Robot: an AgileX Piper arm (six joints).
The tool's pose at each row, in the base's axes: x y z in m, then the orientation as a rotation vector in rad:
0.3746 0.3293 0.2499 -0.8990 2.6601 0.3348
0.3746 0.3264 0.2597 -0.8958 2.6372 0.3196
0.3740 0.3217 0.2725 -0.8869 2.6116 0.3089
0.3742 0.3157 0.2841 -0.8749 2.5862 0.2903
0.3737 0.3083 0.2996 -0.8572 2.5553 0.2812
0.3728 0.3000 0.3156 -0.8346 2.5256 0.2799
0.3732 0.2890 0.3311 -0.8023 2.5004 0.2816
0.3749 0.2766 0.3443 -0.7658 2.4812 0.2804
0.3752 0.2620 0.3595 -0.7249 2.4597 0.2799
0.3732 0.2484 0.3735 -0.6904 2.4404 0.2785
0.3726 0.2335 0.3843 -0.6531 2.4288 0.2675
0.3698 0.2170 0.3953 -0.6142 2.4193 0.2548
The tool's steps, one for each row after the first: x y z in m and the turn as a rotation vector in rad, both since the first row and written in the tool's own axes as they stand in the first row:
-0.0020 -0.0011 -0.0100 0.0153 -0.0198 -0.0072
-0.0036 -0.0028 -0.0234 0.0292 -0.0445 -0.0112
-0.0047 -0.0062 -0.0360 0.0493 -0.0690 -0.0142
-0.0059 -0.0098 -0.0527 0.0651 -0.1016 -0.0142
-0.0065 -0.0138 -0.0703 0.0762 -0.1359 -0.0095
-0.0064 -0.0207 -0.0880 0.0863 -0.1699 0.0035
-0.0057 -0.0298 -0.1038 0.0981 -0.1993 0.0211
-0.0035 -0.0395 -0.1223 0.1107 -0.2321 0.0415
0.0003 -0.0471 -0.1400 0.1221 -0.2604 0.0585
0.0050 -0.0570 -0.1548 0.1397 -0.2809 0.0789
0.0121 -0.0668 -0.1708 0.1584 -0.2994 0.1011

